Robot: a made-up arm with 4 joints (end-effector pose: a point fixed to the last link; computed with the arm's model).
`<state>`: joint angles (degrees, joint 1 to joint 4).
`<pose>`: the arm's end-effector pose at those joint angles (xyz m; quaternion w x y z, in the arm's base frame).
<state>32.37 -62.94 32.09 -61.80</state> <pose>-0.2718 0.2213 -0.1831 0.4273 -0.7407 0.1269 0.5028</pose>
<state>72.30 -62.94 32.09 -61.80</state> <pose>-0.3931 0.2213 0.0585 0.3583 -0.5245 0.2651 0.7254</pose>
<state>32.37 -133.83 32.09 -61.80</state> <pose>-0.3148 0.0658 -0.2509 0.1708 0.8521 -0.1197 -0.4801</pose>
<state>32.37 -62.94 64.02 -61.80</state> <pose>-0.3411 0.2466 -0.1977 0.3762 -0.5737 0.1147 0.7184</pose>
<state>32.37 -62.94 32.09 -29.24</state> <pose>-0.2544 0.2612 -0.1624 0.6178 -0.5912 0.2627 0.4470</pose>
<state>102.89 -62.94 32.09 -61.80</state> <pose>-0.3618 0.2213 0.2649 0.2756 -0.3145 0.3503 0.8381</pose>
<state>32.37 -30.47 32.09 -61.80</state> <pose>-0.2274 0.2374 -0.1131 0.6604 -0.5912 0.1140 0.4487</pose>
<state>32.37 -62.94 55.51 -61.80</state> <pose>-0.3216 0.2412 -0.1976 0.3928 -0.6232 0.1188 0.6658</pose>
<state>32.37 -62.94 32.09 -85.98</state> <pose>-0.2694 0.1865 -0.1916 0.2627 -0.8137 0.0188 0.5182</pose>
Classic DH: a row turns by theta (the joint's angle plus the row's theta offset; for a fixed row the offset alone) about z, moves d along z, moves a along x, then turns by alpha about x. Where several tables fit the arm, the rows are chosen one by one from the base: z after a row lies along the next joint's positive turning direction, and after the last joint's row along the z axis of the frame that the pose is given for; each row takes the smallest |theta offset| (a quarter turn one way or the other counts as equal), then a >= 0, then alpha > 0; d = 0 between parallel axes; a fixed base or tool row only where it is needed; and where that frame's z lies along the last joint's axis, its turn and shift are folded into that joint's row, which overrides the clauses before.
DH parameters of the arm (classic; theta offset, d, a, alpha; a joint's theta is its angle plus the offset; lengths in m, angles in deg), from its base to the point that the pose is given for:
base (fixed): 0 0.1046 0 -90
joint 1: 90 0.0871 0.3194 90
joint 2: 90 -0.1981 0.0618 -90
joint 3: 0 0.1004 -0.0986 90
joint 4: 0 0.1361 0.051 -90
tool (fixed): -90 0.0691 0 0

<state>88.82 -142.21 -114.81 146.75</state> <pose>-0.3919 0.1197 0.5144 0.7270 0.4951 0.0270 0.4749</pose>
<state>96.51 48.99 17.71 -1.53</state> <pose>-0.1569 -0.0007 0.1774 0.6513 0.3686 0.6312 -0.2040</pose>
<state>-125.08 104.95 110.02 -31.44</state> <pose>0.2646 -0.0918 0.0133 0.4631 0.1118 0.7584 -0.4448</pose>
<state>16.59 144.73 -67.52 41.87</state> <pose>-0.3863 0.0653 -0.3351 0.1100 -0.7713 -0.4230 0.4626</pose>
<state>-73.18 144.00 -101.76 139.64</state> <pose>0.2706 0.0674 -0.3995 0.3806 -0.7753 -0.3193 0.3900</pose>
